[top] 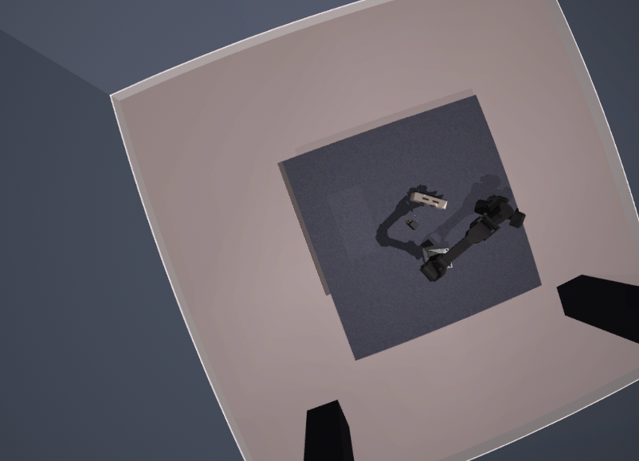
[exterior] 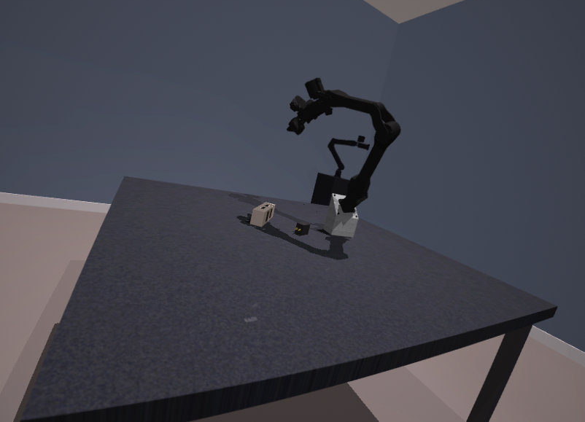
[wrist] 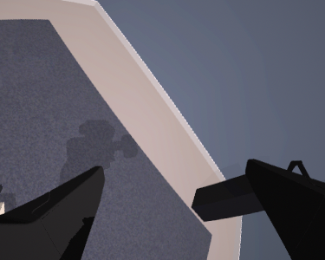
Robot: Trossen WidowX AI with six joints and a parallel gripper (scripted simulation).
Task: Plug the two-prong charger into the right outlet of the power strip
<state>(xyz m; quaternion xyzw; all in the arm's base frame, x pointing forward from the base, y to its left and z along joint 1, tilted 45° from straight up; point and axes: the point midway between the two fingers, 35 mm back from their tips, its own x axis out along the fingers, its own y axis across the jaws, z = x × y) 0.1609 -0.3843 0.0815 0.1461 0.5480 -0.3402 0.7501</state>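
Now: gripper tip 3 cm short of the black two-prong charger, 29 cm to the right of it and 39 cm above it.
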